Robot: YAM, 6 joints.
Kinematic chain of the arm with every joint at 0, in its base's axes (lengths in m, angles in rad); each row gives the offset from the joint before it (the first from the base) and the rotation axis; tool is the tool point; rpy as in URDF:
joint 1: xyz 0 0 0.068 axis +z
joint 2: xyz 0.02 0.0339 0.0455 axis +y
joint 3: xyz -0.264 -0.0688 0 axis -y
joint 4: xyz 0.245 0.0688 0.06 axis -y
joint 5: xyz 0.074 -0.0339 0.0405 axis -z
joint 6: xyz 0.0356 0 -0.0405 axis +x
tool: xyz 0 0 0 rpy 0 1.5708 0
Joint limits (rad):
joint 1: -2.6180..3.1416
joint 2: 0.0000..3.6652
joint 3: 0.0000..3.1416
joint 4: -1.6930..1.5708
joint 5: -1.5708..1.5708
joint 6: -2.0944..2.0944
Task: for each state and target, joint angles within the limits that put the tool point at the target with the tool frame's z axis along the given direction. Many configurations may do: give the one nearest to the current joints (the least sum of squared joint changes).
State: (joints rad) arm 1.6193 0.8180 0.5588 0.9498 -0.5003 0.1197
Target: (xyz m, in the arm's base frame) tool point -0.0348 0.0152 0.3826 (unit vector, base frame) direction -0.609 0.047 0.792
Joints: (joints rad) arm 2.3410 0.2056 0.4745 0.7778 -0.4162 0.1197
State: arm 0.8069 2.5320 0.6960 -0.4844 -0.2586 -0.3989
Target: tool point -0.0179 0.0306 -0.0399 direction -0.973 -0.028 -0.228
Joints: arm 1.0834 2.8679 0.3090 -0.1395 -1.0099 -0.3989
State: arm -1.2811 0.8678 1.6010 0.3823 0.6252 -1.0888
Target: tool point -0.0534 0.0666 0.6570 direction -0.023 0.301 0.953
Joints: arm -0.8158 0.8731 1.8363 0.8493 -0.1907 -1.0888
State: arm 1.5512 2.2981 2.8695 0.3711 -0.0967 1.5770
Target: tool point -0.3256 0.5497 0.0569 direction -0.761 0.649 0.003
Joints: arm 2.0865 3.1719 2.7364 0.4387 -0.3490 1.5770
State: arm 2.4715 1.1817 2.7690 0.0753 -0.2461 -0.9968
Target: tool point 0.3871 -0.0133 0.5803 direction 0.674 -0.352 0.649
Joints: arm 3.1395 0.9887 3.1405 0.2238 -0.3583 -0.9968
